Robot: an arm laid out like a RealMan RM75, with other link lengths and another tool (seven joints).
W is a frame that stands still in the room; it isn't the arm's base.
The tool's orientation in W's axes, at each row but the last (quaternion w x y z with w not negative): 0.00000 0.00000 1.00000 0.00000; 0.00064 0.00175 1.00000 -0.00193; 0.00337 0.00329 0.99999 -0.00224; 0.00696 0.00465 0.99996 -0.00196; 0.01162 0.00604 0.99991 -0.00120; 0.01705 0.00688 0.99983 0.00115; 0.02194 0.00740 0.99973 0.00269; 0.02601 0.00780 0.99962 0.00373
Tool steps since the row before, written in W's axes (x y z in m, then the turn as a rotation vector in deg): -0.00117 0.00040 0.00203 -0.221 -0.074 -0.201; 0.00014 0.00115 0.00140 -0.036 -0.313 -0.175; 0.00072 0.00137 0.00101 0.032 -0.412 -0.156; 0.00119 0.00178 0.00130 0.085 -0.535 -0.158; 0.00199 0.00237 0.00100 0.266 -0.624 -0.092; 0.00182 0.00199 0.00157 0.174 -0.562 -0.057; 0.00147 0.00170 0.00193 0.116 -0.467 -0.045; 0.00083 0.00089 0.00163 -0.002 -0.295 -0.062
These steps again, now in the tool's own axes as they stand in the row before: 0.00117 0.00040 -0.00203 0.221 -0.074 0.201; -0.00014 0.00115 -0.00140 0.035 -0.312 0.176; -0.00072 0.00137 -0.00101 -0.034 -0.411 0.158; -0.00119 0.00179 -0.00129 -0.088 -0.534 0.161; -0.00198 0.00239 -0.00096 -0.271 -0.621 0.100; -0.00184 0.00202 -0.00150 -0.180 -0.560 0.062; -0.00153 0.00173 -0.00185 -0.121 -0.465 0.048; -0.00090 0.00092 -0.00158 0.001 -0.295 0.060
